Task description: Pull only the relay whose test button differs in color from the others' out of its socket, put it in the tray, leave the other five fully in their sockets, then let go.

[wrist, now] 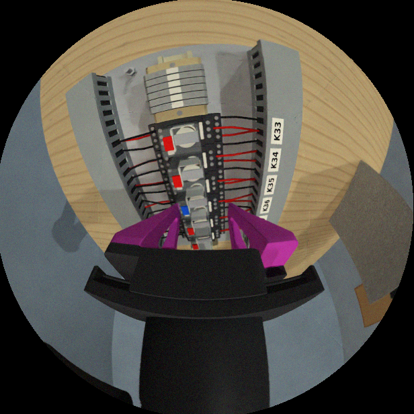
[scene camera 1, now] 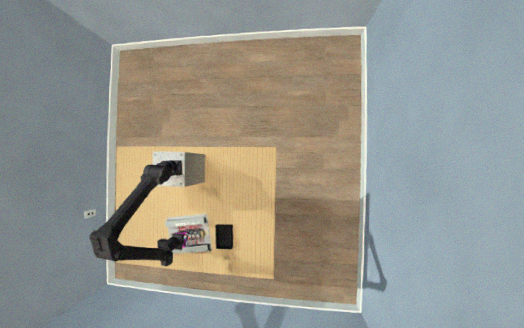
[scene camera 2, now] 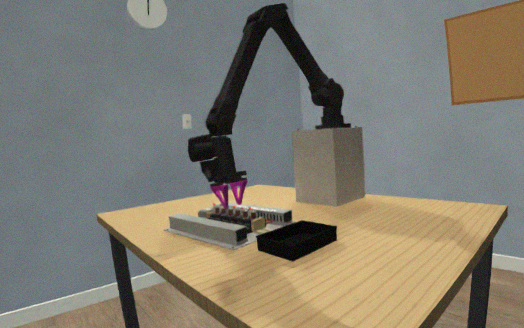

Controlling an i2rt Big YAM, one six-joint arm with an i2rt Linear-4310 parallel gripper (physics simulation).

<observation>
I see my gripper (scene camera 2: 233,206) and a mounting plate (wrist: 226,69).
My gripper shows as well in the wrist view (wrist: 203,208).
</observation>
